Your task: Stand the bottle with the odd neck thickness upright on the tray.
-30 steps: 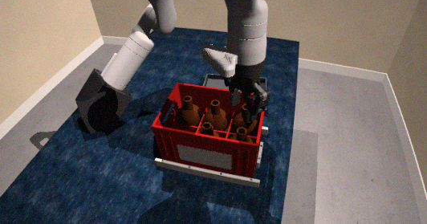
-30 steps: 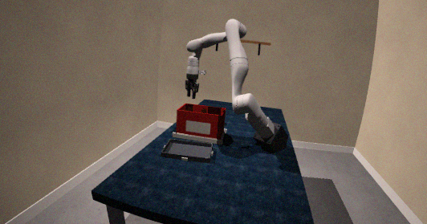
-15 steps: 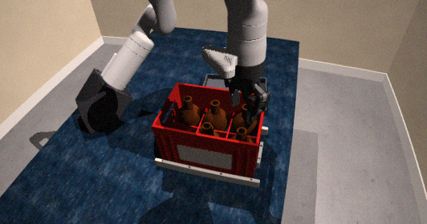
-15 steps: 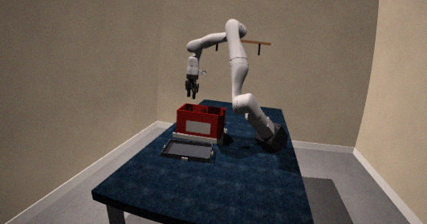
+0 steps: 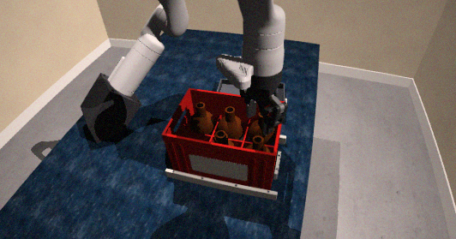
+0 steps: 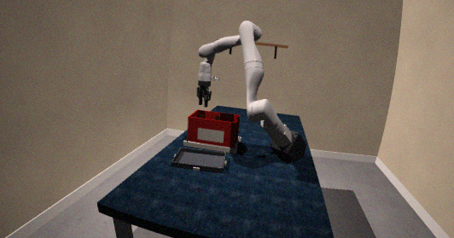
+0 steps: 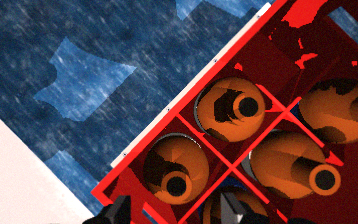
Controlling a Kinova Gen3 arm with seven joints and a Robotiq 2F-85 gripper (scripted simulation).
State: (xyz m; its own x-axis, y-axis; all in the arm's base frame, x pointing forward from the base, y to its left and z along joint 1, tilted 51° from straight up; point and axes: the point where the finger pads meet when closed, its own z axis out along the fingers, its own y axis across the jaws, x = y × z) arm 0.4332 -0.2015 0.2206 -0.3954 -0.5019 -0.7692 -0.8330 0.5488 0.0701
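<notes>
Right now the crate is 10 cm behind my hand, 1 cm to the left of it and 15 cm below it. Round my hand: grey tray (18 cm behind, 27 cm to the left, 22 cm below).
</notes>
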